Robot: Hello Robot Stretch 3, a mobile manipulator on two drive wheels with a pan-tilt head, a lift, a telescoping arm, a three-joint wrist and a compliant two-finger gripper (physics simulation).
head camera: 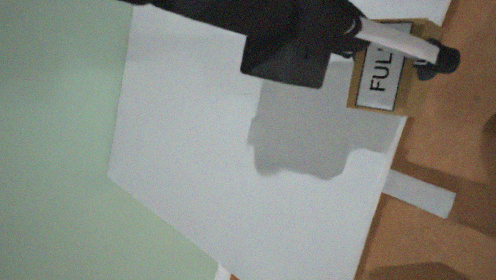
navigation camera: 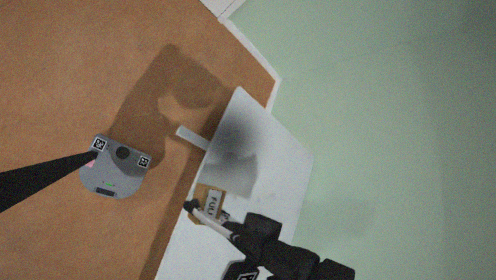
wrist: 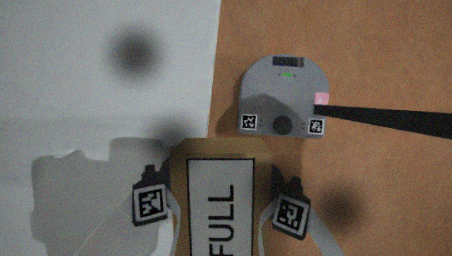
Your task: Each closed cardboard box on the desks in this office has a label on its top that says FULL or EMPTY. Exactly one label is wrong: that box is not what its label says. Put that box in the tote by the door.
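Places are measured from the robot's base along level axes (x ahead, y left, z up), in millimetres.
Where they show: gripper, fingertip midpoint: [head camera: 401,57] [navigation camera: 201,207]; robot's base, origin of the base link: [navigation camera: 122,152].
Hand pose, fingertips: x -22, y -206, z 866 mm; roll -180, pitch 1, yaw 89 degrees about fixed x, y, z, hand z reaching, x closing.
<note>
Each offset is from my fingertips to the top centre of the thing. "pt": to the spot under its first point. Level surfaces: height alone.
A brown cardboard box @[dz +45, dx +15, dy +1 mm] [head camera: 417,97] [navigation camera: 201,192] [wrist: 220,147] carries a white label @[pt dz +44, dx +28, dy +5 mm] [head camera: 381,80] [navigation camera: 212,202] [wrist: 222,200] on its top that reads FULL. My gripper [head camera: 404,65] [navigation camera: 208,209] [wrist: 222,177] is shut on this box, with one finger on each side of it in the wrist view. The box is held above the white desk @[dz -146 mm] [head camera: 200,140] [navigation camera: 282,150] [wrist: 75,75], at its long edge, partly over the brown floor. The near finger covers part of the label in the head view. The tote does not show.
My grey base [navigation camera: 117,180] [wrist: 285,95] stands on the floor beside the desk. A pale bar @[pt dz -840, dx +324, dy -158 mm] [head camera: 420,194] [navigation camera: 192,137] sticks out low from under the desk. A green wall [head camera: 50,125] [navigation camera: 380,110] runs along the desk's far side. The arm's shadow falls on the desk.
</note>
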